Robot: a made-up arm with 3 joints. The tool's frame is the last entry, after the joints. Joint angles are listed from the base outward. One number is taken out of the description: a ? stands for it. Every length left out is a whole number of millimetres.
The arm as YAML. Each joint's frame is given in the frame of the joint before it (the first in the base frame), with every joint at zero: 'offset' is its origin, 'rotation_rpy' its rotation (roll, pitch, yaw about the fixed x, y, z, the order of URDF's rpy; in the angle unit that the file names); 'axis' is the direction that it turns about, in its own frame. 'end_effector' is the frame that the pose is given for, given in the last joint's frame.
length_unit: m
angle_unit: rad
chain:
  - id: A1
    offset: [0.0, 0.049, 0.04]
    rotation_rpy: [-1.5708, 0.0, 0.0]
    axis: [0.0, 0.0, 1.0]
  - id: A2
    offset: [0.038, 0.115, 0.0]
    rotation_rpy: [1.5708, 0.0, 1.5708]
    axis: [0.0, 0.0, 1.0]
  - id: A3
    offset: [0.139, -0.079, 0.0]
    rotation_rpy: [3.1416, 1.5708, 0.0]
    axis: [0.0, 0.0, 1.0]
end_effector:
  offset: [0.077, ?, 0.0]
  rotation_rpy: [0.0, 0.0, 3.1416]
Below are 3 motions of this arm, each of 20 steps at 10 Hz.
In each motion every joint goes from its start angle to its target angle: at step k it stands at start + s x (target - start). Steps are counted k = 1, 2, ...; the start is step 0. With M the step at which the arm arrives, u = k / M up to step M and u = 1 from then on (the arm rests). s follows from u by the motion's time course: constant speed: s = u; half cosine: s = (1 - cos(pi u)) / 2; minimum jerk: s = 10 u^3 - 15 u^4 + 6 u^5.
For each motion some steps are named. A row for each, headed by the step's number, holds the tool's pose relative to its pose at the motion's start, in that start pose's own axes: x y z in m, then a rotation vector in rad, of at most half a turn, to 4 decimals.
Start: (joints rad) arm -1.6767 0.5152 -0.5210
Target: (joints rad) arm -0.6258 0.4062 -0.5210
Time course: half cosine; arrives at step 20
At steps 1, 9, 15, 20:
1: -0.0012 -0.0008 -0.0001 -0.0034 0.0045 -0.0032
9: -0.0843 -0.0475 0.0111 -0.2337 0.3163 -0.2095
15: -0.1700 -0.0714 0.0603 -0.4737 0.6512 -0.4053
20: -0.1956 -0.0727 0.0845 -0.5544 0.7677 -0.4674

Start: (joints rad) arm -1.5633 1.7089 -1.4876
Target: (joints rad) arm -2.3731 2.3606 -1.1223
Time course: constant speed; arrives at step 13
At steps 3, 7, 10, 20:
3: -0.0491 0.0066 0.0003 -0.0206 0.1540 0.2669
7: -0.1082 -0.0052 0.0089 -0.0712 0.3671 0.6113
10: -0.1431 -0.0256 0.0212 -0.1272 0.5348 0.8563
20: -0.1675 -0.0516 0.0380 -0.1996 0.7103 1.0854

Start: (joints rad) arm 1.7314 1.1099 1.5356
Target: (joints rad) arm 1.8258 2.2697 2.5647
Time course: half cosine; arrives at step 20
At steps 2, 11, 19, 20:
2: 0.0018 -0.0011 -0.0043 0.0016 -0.0284 0.0231
11: 0.0904 -0.0392 -0.0891 -0.1691 -0.6569 0.5172
19: 0.1993 -0.0835 -0.0989 -0.5551 -1.0506 0.8060
20: 0.2010 -0.0843 -0.0985 -0.5624 -1.0555 0.8094

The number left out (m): -0.09
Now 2 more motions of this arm.
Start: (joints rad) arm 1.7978 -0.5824 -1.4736
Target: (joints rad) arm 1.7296 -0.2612 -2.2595
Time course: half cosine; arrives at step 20
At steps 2, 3, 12, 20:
2: 0.0008 0.0019 0.0002 0.0021 0.0077 -0.0201
3: 0.0018 0.0043 0.0005 0.0044 0.0172 -0.0448
12: 0.0292 0.0388 -0.0005 0.0058 0.2164 -0.5329
20: 0.0463 0.0473 -0.0078 -0.0347 0.3344 -0.8068

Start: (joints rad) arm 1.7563 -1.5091 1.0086
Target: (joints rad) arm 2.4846 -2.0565 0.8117
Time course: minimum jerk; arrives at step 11
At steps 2, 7, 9, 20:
2: -0.0047 -0.0019 0.0025 -0.0118 0.0216 0.0238
7: -0.0535 -0.0497 0.0451 -0.2958 0.2721 0.3952
9: -0.0587 -0.0676 0.0585 -0.4125 0.3092 0.5055
20: -0.0592 -0.0714 0.0613 -0.4387 0.3143 0.5286

